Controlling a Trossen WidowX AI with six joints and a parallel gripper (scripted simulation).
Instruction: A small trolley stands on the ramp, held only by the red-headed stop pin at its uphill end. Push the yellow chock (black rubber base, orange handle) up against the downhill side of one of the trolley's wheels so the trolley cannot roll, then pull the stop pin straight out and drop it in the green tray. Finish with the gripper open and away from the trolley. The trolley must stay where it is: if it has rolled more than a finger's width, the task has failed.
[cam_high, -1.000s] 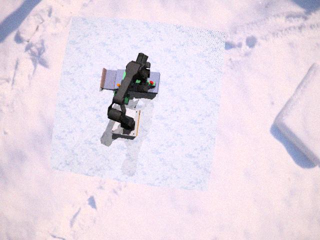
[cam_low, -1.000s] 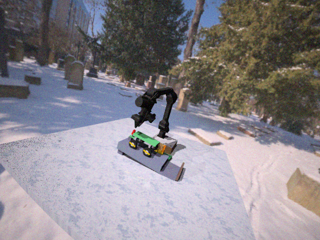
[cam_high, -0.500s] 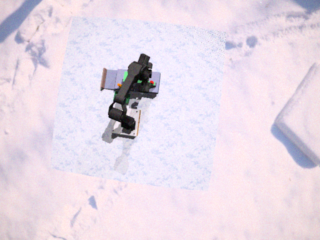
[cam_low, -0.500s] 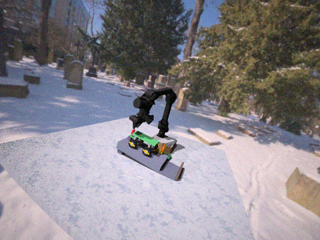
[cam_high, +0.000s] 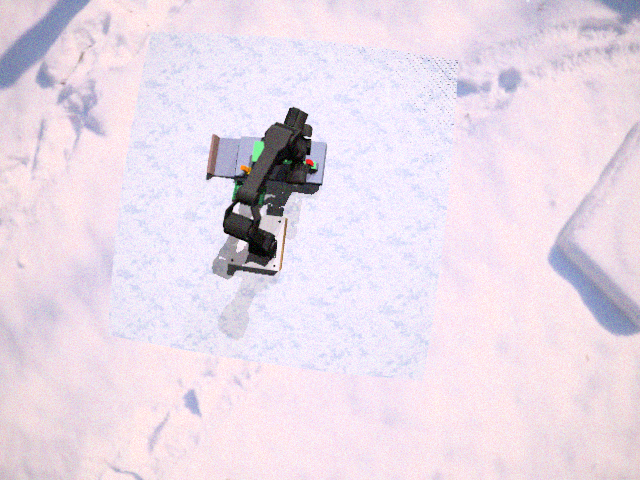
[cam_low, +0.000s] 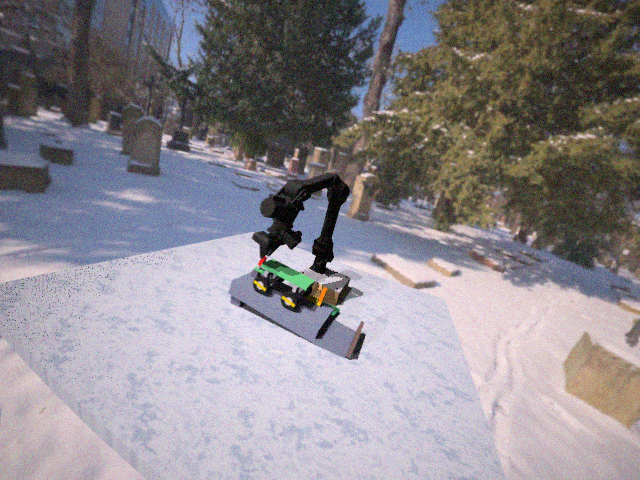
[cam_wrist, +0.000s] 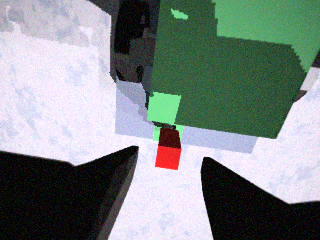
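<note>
My gripper tip is 40 mm above the stop pin and 10 mm to the left of it. From my gripper tip the other things lie so: grey ramp: 120 mm below, 110 mm to the left, 20 mm ahead; yellow chock: 200 mm to the left, 80 mm below, 30 mm behind; green trolley: 100 mm to the left, 50 mm below, 20 mm ahead.
</note>
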